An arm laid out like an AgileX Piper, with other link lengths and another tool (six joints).
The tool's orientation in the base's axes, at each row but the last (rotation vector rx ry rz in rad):
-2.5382 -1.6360 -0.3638
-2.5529 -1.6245 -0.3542
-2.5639 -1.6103 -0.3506
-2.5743 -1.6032 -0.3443
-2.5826 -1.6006 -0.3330
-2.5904 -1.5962 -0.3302
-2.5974 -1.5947 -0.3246
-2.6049 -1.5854 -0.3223
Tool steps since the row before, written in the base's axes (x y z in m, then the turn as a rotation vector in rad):
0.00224 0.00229 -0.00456 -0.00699 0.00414 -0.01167
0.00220 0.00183 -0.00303 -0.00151 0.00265 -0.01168
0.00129 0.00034 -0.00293 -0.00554 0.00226 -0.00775
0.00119 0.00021 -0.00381 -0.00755 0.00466 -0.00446
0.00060 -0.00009 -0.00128 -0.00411 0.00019 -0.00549
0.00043 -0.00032 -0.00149 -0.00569 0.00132 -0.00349
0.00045 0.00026 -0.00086 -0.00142 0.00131 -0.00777
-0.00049 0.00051 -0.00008 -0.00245 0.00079 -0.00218
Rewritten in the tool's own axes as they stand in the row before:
0.00175 0.00087 0.00522 -0.00205 -0.00860 0.01114
0.00176 0.00107 0.00362 -0.00114 -0.00301 0.01163
0.00012 0.00088 0.00309 -0.00221 -0.00629 0.00717
-0.00021 0.00081 0.00391 -0.00018 -0.00902 0.00415
-0.00011 0.00052 0.00131 -0.00285 -0.00399 0.00480
-0.00043 0.00046 0.00145 -0.00210 -0.00582 0.00284
0.00024 0.00024 0.00095 -0.00118 -0.00221 0.00760
0.00021 -0.00067 0.00010 -0.00087 -0.00263 0.00192

